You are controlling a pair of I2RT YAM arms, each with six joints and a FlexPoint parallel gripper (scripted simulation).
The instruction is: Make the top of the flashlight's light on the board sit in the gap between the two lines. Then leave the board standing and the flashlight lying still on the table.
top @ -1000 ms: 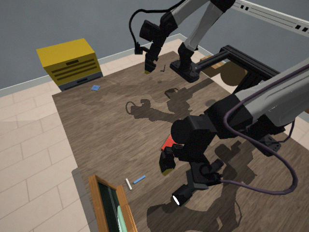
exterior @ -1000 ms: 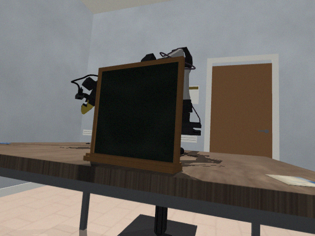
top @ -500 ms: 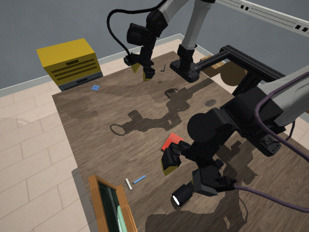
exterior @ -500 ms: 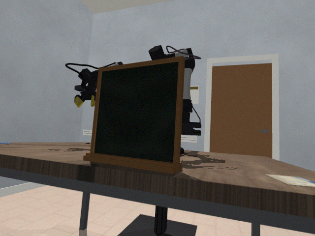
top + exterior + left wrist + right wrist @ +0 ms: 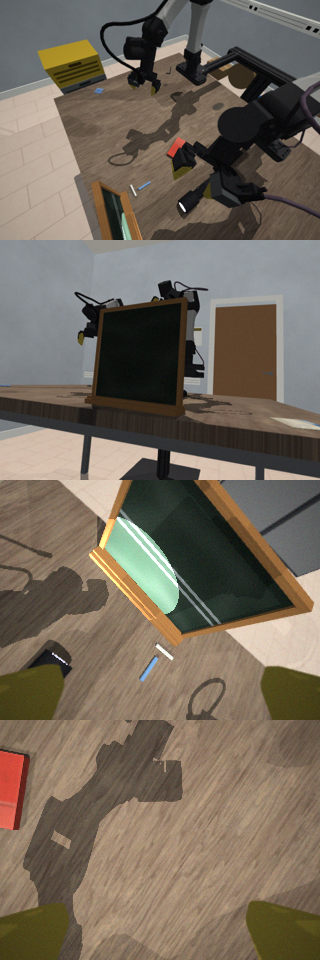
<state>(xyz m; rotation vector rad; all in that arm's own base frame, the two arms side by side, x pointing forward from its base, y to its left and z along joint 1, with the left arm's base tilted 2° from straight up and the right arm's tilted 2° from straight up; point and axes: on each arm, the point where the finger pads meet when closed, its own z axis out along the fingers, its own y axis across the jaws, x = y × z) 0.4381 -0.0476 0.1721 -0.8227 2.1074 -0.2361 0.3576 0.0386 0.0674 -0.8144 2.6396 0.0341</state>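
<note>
My right gripper is now 5 cm past the flashlight, 48 cm to the right of it and 22 cm above it. The rest, counted from my right hand: red block (7 cm behind, 26 cm to the left, 24 cm below); blue chalk (18 cm ahead, 33 cm to the left, 24 cm below); white chalk (23 cm ahead, 32 cm to the left, 24 cm below).
Now: the board 22 cm ahead of my left hand, 1 cm to the left of it and 20 cm below it. Also, from my left hand: flashlight: 13 cm behind, 4 cm to the left, 33 cm below; blue chalk: 9 cm ahead, 11 cm to the right, 35 cm below; white chalk: 15 cm ahead, 12 cm to the right, 35 cm below.
</note>
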